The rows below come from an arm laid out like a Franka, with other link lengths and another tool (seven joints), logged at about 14 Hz.
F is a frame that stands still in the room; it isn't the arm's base.
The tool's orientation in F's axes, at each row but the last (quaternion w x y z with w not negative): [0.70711 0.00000 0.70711 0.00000]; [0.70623 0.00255 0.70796 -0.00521]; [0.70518 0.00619 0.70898 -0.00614]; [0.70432 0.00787 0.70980 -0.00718]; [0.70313 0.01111 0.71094 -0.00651]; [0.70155 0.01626 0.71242 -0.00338]
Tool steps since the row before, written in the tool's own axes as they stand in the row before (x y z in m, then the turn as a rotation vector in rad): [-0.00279 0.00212 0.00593 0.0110 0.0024 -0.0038]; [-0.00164 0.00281 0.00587 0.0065 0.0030 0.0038]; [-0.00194 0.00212 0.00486 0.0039 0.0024 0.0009]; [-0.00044 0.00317 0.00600 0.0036 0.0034 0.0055]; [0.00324 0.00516 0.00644 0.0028 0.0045 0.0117]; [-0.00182 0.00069 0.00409 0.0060 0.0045 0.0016]
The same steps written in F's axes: [0.00593 0.00212 0.00279 -0.0038 0.0024 -0.0110]; [0.00590 0.00275 0.00162 0.0038 0.0029 -0.0065]; [0.00491 0.00203 0.00191 0.0009 0.0024 -0.0039]; [0.00607 0.00304 0.00040 0.0055 0.0033 -0.0036]; [0.00653 0.00502 -0.00328 0.0118 0.0042 -0.0029]; [0.00413 0.00054 0.00177 0.0016 0.0046 -0.0059]
